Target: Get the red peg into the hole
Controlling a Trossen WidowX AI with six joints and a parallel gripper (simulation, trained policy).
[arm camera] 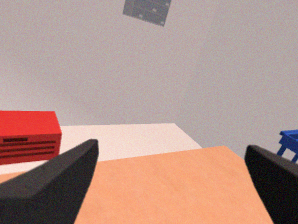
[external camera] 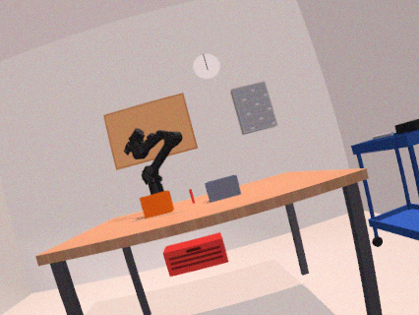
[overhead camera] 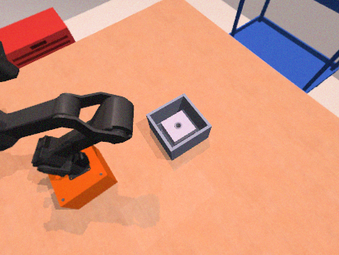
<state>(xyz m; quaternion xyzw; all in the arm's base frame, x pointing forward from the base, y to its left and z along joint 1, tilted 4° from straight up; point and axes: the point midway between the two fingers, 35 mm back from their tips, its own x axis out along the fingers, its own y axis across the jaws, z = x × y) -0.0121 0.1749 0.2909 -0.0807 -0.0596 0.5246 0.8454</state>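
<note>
The red peg lies 160 mm ahead of my gripper tip, 80 mm to the right of it and 340 mm below it. Round my gripper tip: grey box (340 mm ahead, 240 mm to the right, 360 mm below); plate (340 mm ahead, 240 mm to the right, 340 mm below).
</note>
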